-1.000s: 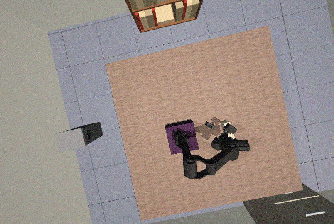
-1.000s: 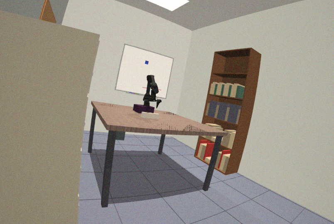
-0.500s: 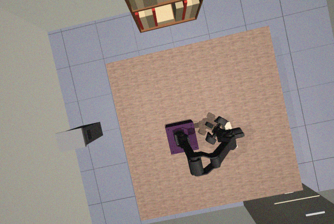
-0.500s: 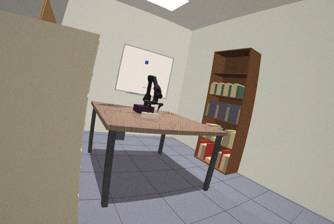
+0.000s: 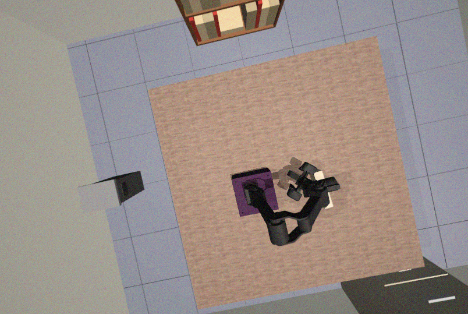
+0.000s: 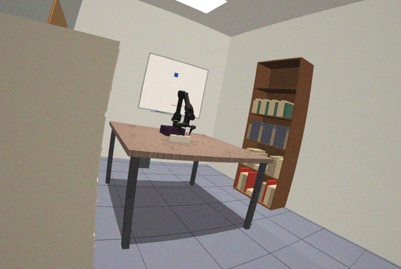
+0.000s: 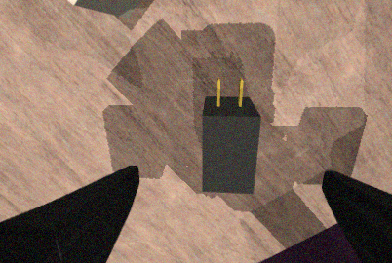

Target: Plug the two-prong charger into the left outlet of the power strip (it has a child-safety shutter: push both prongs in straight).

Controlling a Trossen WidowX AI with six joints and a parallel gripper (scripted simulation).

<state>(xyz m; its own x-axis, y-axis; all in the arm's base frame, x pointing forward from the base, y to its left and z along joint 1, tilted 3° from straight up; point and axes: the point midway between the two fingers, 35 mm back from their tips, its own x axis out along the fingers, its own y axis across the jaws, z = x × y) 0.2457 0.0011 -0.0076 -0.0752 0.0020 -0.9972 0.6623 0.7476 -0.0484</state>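
Right now the dark grey charger is 4 cm below my gripper tip, 1 cm to the right of it and 1 cm ahead of it.
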